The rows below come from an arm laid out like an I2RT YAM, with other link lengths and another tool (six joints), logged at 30 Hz.
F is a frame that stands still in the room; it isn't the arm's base.
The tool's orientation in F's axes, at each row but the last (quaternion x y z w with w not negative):
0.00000, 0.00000, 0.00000, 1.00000
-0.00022, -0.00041, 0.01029, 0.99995
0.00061, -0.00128, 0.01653, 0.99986
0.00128, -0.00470, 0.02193, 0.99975
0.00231, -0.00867, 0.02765, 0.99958
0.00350, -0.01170, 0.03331, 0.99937
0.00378, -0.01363, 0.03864, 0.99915
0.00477, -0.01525, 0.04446, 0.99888
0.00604, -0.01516, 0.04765, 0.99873
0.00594, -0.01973, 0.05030, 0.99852
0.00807, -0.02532, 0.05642, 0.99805
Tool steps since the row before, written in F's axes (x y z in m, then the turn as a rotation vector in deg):
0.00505, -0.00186, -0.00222, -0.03, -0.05, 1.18
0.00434, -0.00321, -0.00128, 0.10, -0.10, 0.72
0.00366, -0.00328, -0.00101, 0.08, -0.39, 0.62
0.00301, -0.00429, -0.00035, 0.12, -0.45, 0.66
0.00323, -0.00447, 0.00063, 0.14, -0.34, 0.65
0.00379, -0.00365, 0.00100, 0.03, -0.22, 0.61
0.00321, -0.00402, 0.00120, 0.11, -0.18, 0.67
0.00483, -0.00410, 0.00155, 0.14, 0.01, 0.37
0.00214, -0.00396, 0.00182, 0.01, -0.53, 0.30
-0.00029, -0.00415, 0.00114, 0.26, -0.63, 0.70
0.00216, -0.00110, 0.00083, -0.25, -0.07, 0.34
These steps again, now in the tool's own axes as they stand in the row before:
0.00505, -0.00186, -0.00222, -0.03, -0.05, 1.18
0.00427, -0.00330, -0.00128, 0.10, -0.10, 0.72
0.00355, -0.00340, -0.00102, 0.07, -0.39, 0.62
0.00282, -0.00442, -0.00037, 0.11, -0.45, 0.66
0.00299, -0.00464, 0.00060, 0.13, -0.34, 0.65
0.00356, -0.00389, 0.00094, 0.03, -0.22, 0.61
0.00292, -0.00425, 0.00115, 0.11, -0.18, 0.67
0.00449, -0.00450, 0.00145, 0.15, 0.00, 0.37
0.00181, -0.00413, 0.00181, -0.03, -0.53, 0.31
-0.00066, -0.00409, 0.00121, 0.22, -0.65, 0.70
0.00206, -0.00133, 0.00074, -0.24, -0.04, 0.35

